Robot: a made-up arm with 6 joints.
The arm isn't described. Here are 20 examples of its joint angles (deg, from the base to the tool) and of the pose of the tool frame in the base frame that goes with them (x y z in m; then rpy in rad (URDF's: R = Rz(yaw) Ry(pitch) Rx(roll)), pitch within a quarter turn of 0, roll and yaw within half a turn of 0).
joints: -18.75 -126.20 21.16 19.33 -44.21 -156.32
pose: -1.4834 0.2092 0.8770 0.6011 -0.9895 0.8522
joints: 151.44 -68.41 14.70 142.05 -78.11 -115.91
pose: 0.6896 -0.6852 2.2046 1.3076 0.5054 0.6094
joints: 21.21 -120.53 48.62 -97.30 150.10 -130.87
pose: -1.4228 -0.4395 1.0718 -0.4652 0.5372 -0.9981
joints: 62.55 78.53 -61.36 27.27 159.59 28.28
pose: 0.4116 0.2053 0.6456 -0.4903 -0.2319 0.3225
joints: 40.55 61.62 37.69 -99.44 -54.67 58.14
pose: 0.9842 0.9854 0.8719 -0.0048 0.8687 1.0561
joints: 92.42 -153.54 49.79 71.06 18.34 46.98
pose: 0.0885 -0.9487 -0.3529 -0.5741 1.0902 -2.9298
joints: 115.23 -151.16 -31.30 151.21 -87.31 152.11
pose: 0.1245 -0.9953 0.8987 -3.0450 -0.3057 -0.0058
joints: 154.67 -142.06 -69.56 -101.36 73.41 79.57
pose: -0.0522 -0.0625 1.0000 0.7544 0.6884 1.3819
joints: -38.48 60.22 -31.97 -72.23 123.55 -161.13
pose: 0.2748 -0.3012 0.7461 1.7436 -0.1590 -1.0326
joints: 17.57 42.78 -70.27 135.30 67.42 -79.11
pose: 0.4002 0.4335 0.8976 1.1297 0.9760 3.0098
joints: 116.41 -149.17 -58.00 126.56 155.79 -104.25
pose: 0.1195 -0.7547 1.0841 -2.2253 0.2464 2.6770
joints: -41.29 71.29 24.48 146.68 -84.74 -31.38
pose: 1.3433 -0.7689 0.9251 2.5539 -1.1592 -0.3038
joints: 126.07 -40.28 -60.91 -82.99 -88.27 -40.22
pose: -0.0530 0.0666 1.1431 2.1962 0.3965 -1.5970
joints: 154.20 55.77 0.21 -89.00 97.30 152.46
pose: -0.8550 0.3933 0.7616 -3.0179 -0.9209 1.5688
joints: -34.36 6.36 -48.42 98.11 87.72 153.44
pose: 0.6810 -0.3855 1.5126 2.4149 0.1065 1.9759
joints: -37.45 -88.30 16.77 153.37 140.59 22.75
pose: -0.8414 1.0509 1.7811 2.6980 0.6920 0.8893
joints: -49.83 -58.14 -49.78 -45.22 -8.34 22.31
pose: -0.1580 -0.1792 1.4269 -0.4346 0.3527 -1.5979
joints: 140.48 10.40 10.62 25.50 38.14 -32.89
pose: -0.5603 0.8445 2.1132 -0.2351 -0.2644 1.8371
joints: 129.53 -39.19 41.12 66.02 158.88 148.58
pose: 0.5425 -0.4566 2.5705 -1.8887 1.0125 2.3574
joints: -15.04 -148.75 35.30 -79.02 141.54 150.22
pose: -1.2344 0.3290 0.5615 1.8803 0.6145 -0.1426
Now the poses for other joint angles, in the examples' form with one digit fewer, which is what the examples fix.
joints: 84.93 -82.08 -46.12 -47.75 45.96 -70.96
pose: 0.174 -0.092 1.449 1.495 -0.433 1.422
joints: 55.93 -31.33 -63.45 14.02 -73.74 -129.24
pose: 0.368 0.055 1.468 -1.940 0.567 -2.606
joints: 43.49 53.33 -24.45 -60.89 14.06 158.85
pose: 0.516 0.343 0.775 -2.590 0.325 0.661
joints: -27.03 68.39 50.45 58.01 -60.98 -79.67
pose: 1.386 -0.892 1.443 -1.362 0.300 -2.596
